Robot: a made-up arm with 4 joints.
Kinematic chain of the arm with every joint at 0, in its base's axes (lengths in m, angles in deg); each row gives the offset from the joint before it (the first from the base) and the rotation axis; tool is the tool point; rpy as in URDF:
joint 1: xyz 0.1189 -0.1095 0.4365 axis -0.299 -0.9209 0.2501
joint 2: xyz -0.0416 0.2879 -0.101 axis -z
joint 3: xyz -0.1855 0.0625 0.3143 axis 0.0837 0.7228 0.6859
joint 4: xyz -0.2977 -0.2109 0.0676 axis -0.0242 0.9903 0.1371
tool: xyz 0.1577 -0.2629 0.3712 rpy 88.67 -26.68 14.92
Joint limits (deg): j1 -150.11..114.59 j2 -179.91..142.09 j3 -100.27..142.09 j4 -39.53..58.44
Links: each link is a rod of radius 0.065 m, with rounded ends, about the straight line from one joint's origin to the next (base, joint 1, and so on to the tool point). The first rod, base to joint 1, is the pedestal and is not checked.
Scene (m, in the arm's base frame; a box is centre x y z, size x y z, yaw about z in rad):
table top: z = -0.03
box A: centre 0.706 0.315 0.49 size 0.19 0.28 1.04 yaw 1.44
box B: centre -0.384 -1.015 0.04 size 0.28 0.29 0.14 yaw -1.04
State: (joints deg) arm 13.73 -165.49 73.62 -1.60
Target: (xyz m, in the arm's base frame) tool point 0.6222 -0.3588 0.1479
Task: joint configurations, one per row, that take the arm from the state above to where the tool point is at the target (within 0.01 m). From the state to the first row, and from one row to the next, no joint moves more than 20 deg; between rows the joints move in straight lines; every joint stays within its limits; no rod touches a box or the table.
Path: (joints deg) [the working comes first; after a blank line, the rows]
Joints at the target: -86.70 -94.61 -17.28 30.89
Straight joint move there: touches box A.

1: 17.15 -159.90 55.77 -1.60
2: 20.56 -154.30 37.93 -1.59
3: 23.98 -148.71 20.08 -1.59
4: 27.40 -143.11 2.24 -1.58
5: 30.81 -137.52 -15.61 -1.58
6: 34.23 -131.92 -33.45 -1.57
7: 37.64 -126.33 -51.30 -1.57
8: 19.05 -122.99 -42.14 8.02
9: 0.45 -119.65 -32.97 17.60
10: -18.14 -116.31 -23.81 27.19
11: -36.74 -112.98 -14.64 36.78
12: -55.33 -109.64 -5.48 46.36
13: -71.02 -102.13 -11.38 38.62
14: -86.70 -94.61 -17.28 30.89

